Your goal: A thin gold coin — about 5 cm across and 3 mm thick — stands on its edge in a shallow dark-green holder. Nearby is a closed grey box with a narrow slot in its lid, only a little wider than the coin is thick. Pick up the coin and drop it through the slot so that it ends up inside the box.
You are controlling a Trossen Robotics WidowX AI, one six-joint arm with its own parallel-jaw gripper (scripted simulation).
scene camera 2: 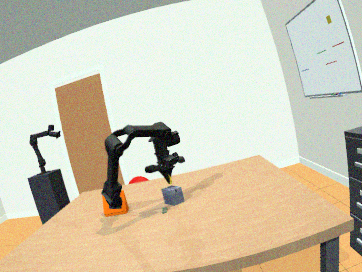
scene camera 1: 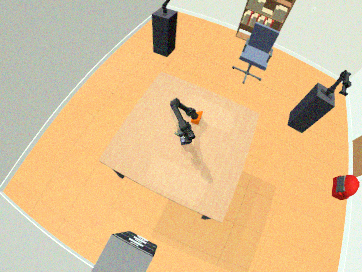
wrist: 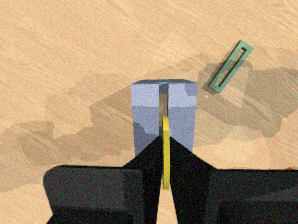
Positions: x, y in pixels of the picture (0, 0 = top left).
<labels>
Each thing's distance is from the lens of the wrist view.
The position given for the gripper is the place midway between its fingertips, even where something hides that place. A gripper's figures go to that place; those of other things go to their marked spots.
gripper point(wrist: 164, 141): 11 cm
grey box point(wrist: 181, 96): 13 cm
grey box point(wrist: 145, 96): 13 cm
</labels>
